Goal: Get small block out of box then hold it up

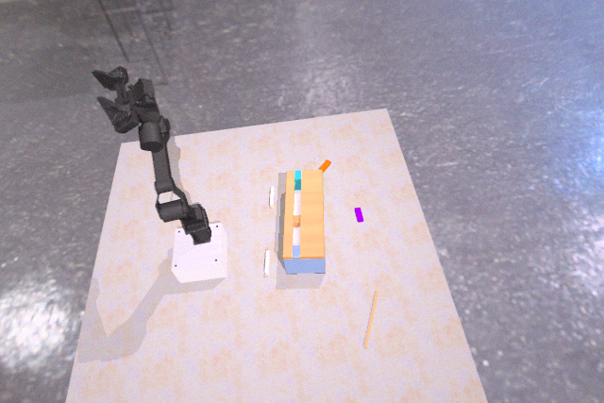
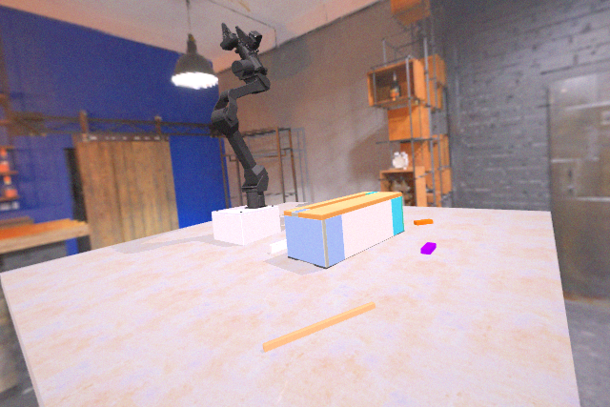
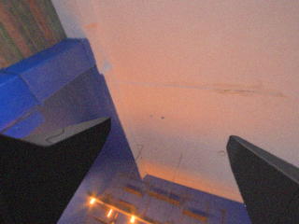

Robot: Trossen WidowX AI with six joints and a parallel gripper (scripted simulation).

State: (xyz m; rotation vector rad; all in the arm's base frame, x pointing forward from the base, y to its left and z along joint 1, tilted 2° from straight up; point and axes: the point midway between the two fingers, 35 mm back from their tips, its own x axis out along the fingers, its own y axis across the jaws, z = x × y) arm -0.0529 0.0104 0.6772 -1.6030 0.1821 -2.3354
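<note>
Now: gripper tip 75 cm above the long box, 42 cm short of it and 1 cm to the left of it. Round my gripper tip: purple block 80 cm below, 68 cm ahead; then thin wooden stick 80 cm below, 61 cm ahead, 41 cm to the right.
</note>
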